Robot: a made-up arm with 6 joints.
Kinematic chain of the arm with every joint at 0, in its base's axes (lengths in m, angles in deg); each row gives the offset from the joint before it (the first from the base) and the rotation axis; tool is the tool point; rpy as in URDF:
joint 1: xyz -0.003 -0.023 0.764 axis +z
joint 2: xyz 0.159 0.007 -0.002 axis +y
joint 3: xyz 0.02 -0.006 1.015 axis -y
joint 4: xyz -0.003 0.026 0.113 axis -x
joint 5: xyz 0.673 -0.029 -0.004 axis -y
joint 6: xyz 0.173 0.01 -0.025 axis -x
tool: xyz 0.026 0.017 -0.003 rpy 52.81 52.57 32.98
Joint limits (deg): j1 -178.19..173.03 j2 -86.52..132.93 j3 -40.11..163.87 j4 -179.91..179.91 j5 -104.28..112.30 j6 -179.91..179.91
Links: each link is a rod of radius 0.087 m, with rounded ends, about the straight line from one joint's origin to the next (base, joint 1, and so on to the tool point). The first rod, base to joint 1, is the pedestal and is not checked.
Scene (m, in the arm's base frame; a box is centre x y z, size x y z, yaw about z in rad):
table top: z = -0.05
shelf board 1: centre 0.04 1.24 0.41 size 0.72 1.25 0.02 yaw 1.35
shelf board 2: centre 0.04 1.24 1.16 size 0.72 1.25 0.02 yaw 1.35
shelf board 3: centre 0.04 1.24 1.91 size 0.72 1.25 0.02 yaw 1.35
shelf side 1: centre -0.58 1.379 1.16 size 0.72 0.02 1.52 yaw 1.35
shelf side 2: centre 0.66 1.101 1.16 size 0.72 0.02 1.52 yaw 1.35
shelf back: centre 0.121 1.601 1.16 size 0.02 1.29 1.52 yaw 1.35
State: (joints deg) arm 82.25 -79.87 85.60 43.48 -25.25 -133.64
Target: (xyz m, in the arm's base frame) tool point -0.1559 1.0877 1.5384
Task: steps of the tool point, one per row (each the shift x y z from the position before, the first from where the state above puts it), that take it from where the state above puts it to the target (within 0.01 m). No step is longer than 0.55 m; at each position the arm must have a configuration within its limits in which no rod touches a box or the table.
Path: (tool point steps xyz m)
1: 0.1243 0.1653 0.4626
2: 0.1015 0.3076 0.3760
3: 0.0548 0.4053 0.2490
4: -0.0037 0.4435 0.1005
5: -0.0581 0.4196 -0.0466
6: -0.0952 0.3414 -0.1711
7: -0.1060 0.2265 -0.2554
8: -0.0885 0.0979 -0.2897
9: 0.0244 0.1835 0.0132
10: 0.0579 0.1835 -0.0132

